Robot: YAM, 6 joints.
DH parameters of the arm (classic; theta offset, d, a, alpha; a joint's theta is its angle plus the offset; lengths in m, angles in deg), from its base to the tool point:
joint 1: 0 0.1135 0.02 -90
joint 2: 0 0 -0.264 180
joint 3: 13.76 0 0.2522 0
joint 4: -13.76 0 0.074 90
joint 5: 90 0 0 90
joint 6: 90 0.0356 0 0
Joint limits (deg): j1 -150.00..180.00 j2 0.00..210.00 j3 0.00..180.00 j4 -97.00..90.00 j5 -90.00..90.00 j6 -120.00..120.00
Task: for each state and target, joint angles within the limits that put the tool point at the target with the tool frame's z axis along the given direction. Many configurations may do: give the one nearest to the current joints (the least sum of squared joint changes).
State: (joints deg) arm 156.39 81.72 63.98 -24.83 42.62 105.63
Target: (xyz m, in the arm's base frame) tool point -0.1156 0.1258 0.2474 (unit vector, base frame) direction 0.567 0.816 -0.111
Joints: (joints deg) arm 144.53 64.97 44.89 -63.90 83.59 105.63
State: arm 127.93 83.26 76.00 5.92 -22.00 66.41
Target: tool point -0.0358 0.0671 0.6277 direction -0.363 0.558 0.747
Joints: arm 115.84 55.57 100.05 4.04 -4.78 66.41
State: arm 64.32 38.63 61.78 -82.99 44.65 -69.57
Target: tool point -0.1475 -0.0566 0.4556 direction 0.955 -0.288 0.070
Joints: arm 14.32 18.37 101.57 -78.51 31.02 -69.57
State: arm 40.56 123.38 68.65 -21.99 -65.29 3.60
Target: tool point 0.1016 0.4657 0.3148 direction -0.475 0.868 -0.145
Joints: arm 74.75 113.85 95.49 6.86 -43.35 3.60
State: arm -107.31 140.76 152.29 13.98 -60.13 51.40
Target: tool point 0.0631 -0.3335 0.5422 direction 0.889 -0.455 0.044
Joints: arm -84.34 96.33 121.58 -20.59 -57.15 51.40
